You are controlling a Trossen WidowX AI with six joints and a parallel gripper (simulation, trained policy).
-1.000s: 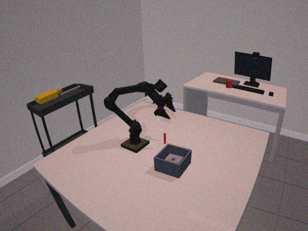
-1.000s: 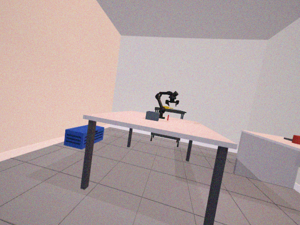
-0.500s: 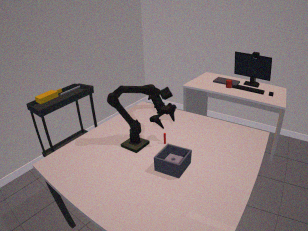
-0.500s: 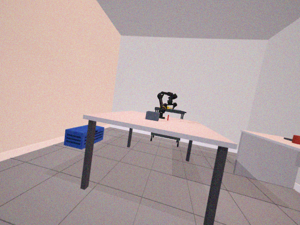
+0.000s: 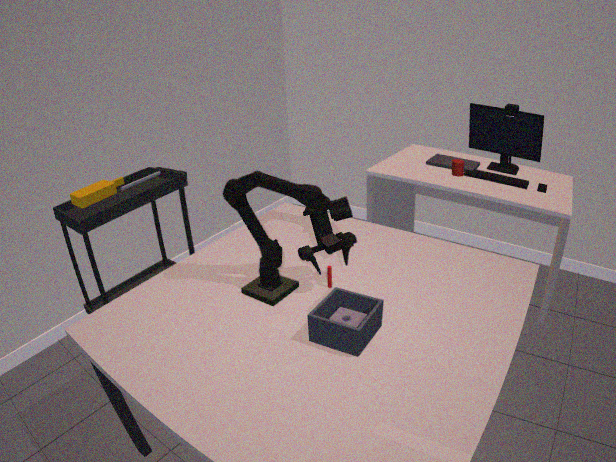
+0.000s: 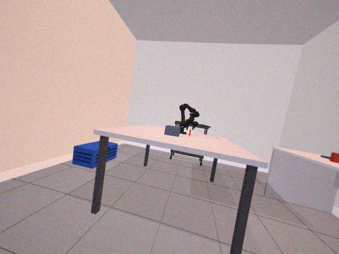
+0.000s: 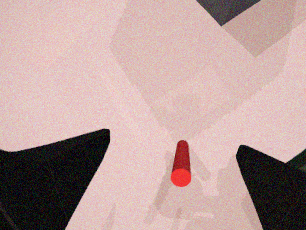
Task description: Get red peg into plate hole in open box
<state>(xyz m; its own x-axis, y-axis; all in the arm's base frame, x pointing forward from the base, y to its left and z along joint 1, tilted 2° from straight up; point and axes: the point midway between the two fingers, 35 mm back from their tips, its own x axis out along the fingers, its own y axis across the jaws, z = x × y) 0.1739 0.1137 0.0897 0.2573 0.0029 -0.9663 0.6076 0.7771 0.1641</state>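
My gripper tip is now 40 mm above the red peg, 20 mm past it and 10 mm to the right of it. Also, from my gripper tip: grey box: 180 mm to the right, 160 mm ahead, 50 mm below; light plate: 180 mm to the right, 160 mm ahead, 30 mm below.
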